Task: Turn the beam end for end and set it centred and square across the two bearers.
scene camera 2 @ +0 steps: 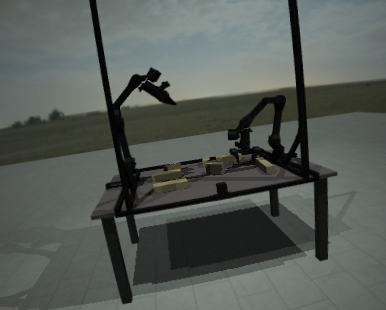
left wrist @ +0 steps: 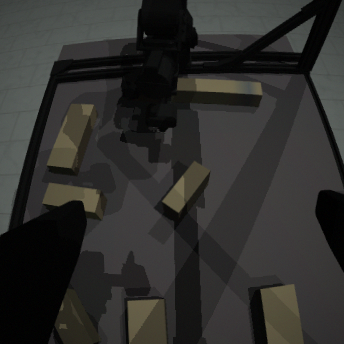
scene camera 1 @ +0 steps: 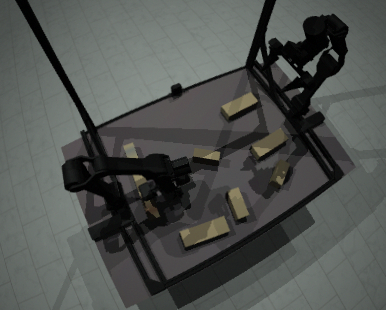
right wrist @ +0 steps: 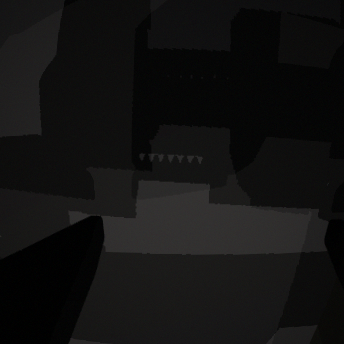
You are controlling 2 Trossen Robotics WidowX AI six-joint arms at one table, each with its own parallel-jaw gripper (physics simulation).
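Where they show: left gripper, fingertip midpoint: (scene camera 2: 175, 104) (left wrist: 202, 207) (scene camera 1: 270, 81); right gripper, fingertip midpoint: (scene camera 2: 245, 163) (right wrist: 218, 230); left arm's base, link origin: (scene camera 1: 294, 114); right arm's base, link origin: (scene camera 2: 278, 159) (left wrist: 179, 59) (scene camera 1: 116, 202).
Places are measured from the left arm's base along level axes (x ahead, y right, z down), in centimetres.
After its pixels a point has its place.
The beam (scene camera 1: 131, 151) @[x 77.3, y 16.1, z -2.5 cm] (scene camera 2: 265, 166) @[x 75.7, y 16.9, z -2.0 cm] (left wrist: 218, 89) @[x 76.9, y 9.1, z -2.5 cm] is a long thin tan bar. It lies flat along the table edge by the right arm's base, with a bluish end away from the arm and a reddish end (scene camera 1: 152, 211) @[x 80.1, y -10.3, z -2.5 cm] under the gripper. My right gripper (scene camera 1: 152, 197) (scene camera 2: 235, 153) (right wrist: 218, 230) @[x 71.2, y -4.6, z 0.4 cm] is open low over the beam's reddish half; the right wrist view is too dark to show contact. Two wide tan blocks (scene camera 1: 239, 106) @[x 24.4, y 14.8, z -1.8 cm] (scene camera 1: 268, 144) @[x 23.5, y -7.6, z -1.9 cm] lie parallel at the far side, possibly the bearers. My left gripper (scene camera 1: 276, 46) (scene camera 2: 171, 103) @[x 33.0, y -0.3, z -41.3 cm] (left wrist: 202, 207) @[x 33.0, y -0.3, z -41.3 cm] is open and empty, high above the table.
Other tan blocks lie scattered: a small one (scene camera 1: 206, 156) @[x 51.5, y -0.7, z -4.4 cm] (left wrist: 185, 191) @[x 49.6, y -0.1, z -4.4 cm] mid-table, one (scene camera 1: 280, 173) @[x 27.2, y -21.4, z -3.1 cm] by the right rim, one (scene camera 1: 238, 203) @[x 49.7, y -23.1, z -3.1 cm] and a large one (scene camera 1: 204, 231) @[x 66.4, y -26.1, z -1.9 cm] near the front. A black frame rail (scene camera 1: 253, 237) @[x 50.6, y -37.7, z 0.0 cm] rims the table, with tall posts at two corners.
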